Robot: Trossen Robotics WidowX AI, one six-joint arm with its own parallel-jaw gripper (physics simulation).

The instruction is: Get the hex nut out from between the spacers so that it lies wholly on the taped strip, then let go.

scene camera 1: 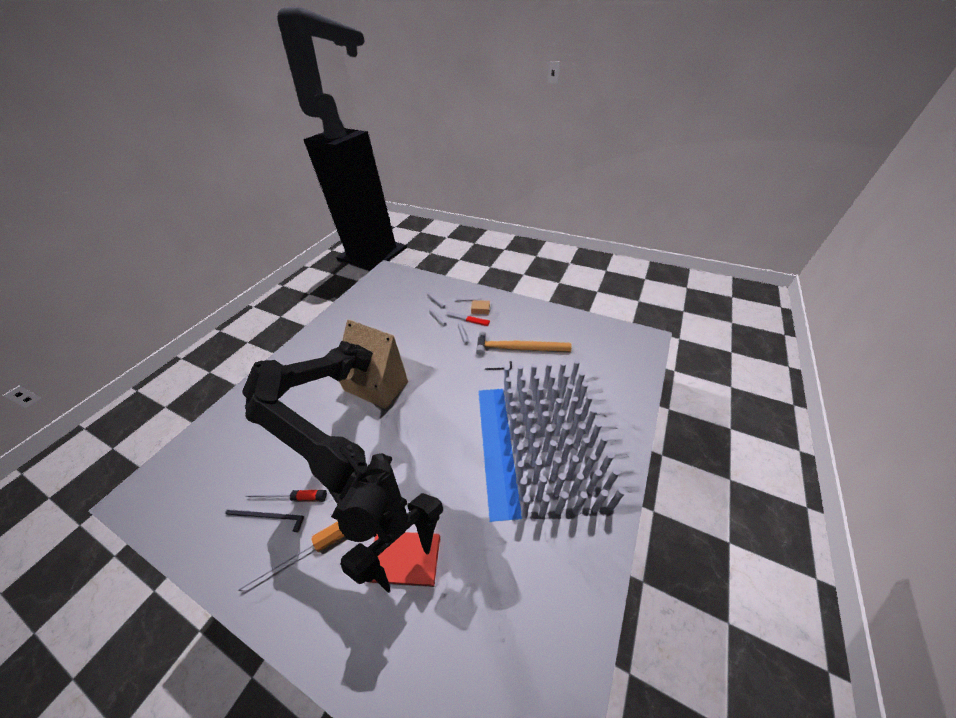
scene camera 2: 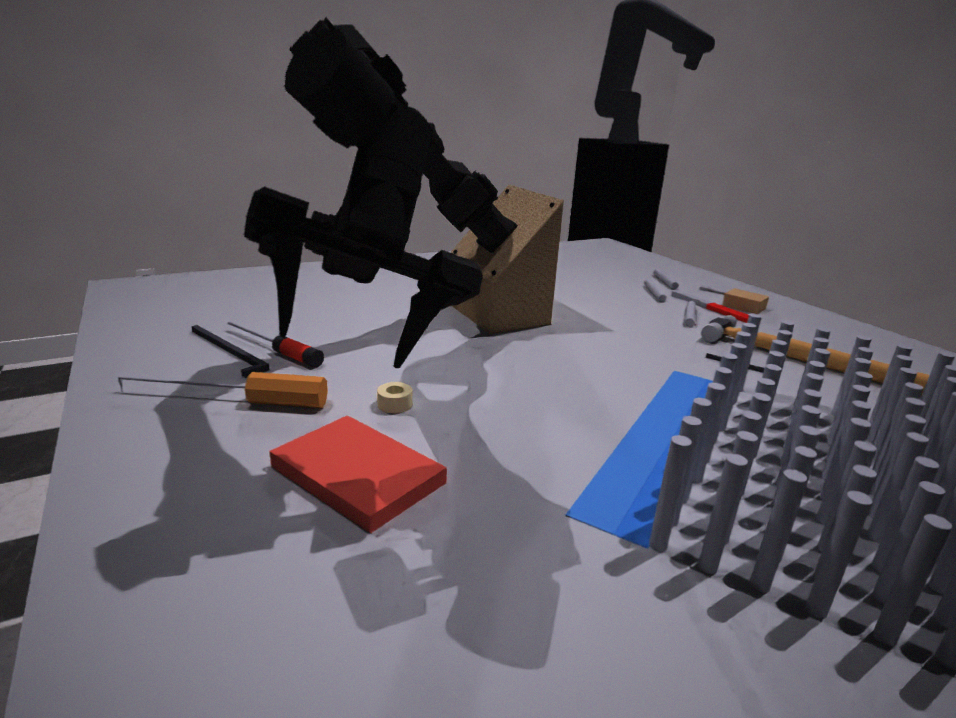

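Pixels of known places: gripper, fingertip midpoint: (scene camera 1: 408, 571) (scene camera 2: 341, 352); arm's base, origin of the base link: (scene camera 1: 361, 358) (scene camera 2: 497, 234).
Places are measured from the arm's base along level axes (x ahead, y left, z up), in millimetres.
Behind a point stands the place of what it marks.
A small tan nut (scene camera 2: 394, 403) @[x 301, y -272, z -130 mm] lies flat on the table behind the red slab in scene camera 2; it does not show in scene camera 1. The blue taped strip (scene camera 1: 494, 463) @[x 478, y -36, z -144 mm] (scene camera 2: 629, 455) @[x 478, y -51, z -144 mm] runs along the left side of the upright grey spacers (scene camera 1: 615, 502) (scene camera 2: 722, 513). I can make out no nut between the spacers, though their dense rows hide parts of the ground there. My gripper (scene camera 1: 406, 569) @[x 484, y -366, z 26 mm] (scene camera 2: 341, 350) @[x 484, y -366, z 26 mm] is open and empty, fingers pointing down above the table, near the red slab and tan nut, well left of the strip.
The red slab (scene camera 1: 421, 571) @[x 465, y -345, z -126 mm] (scene camera 2: 347, 455) @[x 401, y -350, z -125 mm] lies below the gripper. An orange-handled tool (scene camera 1: 326, 535) @[x 231, y -402, z -108 mm] (scene camera 2: 285, 389) @[x 249, y -392, z -117 mm], a red-black screwdriver (scene camera 1: 309, 495) @[x 112, y -358, z -121 mm] (scene camera 2: 297, 351) @[x 120, y -360, z -125 mm] and a black hex key (scene camera 1: 262, 514) @[x 35, y -451, z -136 mm] (scene camera 2: 227, 347) @[x 46, y -451, z -137 mm] lie left. A wooden block (scene camera 1: 391, 378) @[x 90, y 13, z -58 mm] (scene camera 2: 525, 285) @[x 90, y 14, z -66 mm] and a hammer (scene camera 1: 529, 347) (scene camera 2: 819, 353) are farther back.
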